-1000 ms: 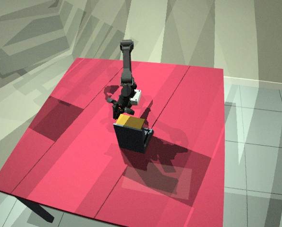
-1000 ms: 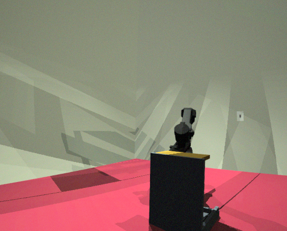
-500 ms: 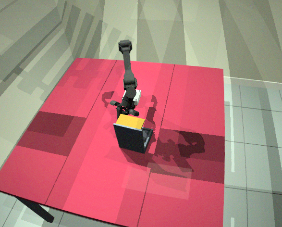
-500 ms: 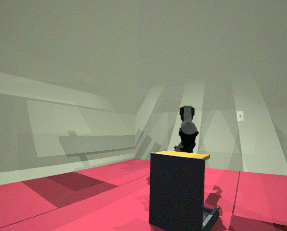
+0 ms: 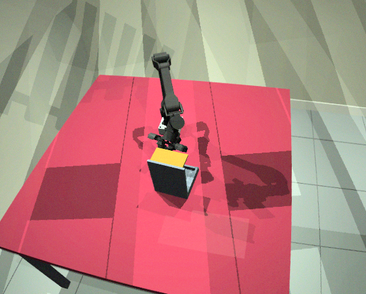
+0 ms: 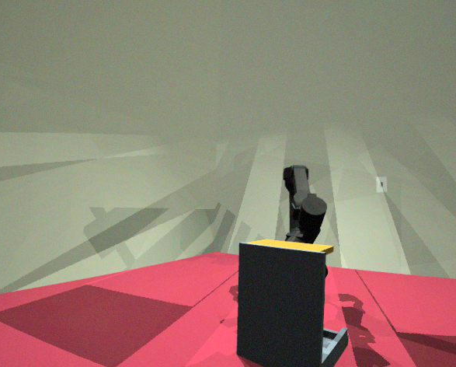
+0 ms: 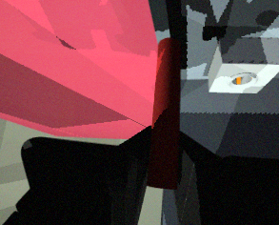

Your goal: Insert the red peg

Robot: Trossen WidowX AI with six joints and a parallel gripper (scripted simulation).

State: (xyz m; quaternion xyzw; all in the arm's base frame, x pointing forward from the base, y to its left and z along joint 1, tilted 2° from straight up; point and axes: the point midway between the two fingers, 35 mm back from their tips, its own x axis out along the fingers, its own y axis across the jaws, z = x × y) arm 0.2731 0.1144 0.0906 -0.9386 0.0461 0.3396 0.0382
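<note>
The back wall lies 9 cm ahead of my gripper tip, 8 cm to the left of it and 1 cm above it. Round my gripper tip: red peg 3 cm behind, 1 cm below; yellow roof 11 cm above, 8 cm to the left, 5 cm ahead.
</note>
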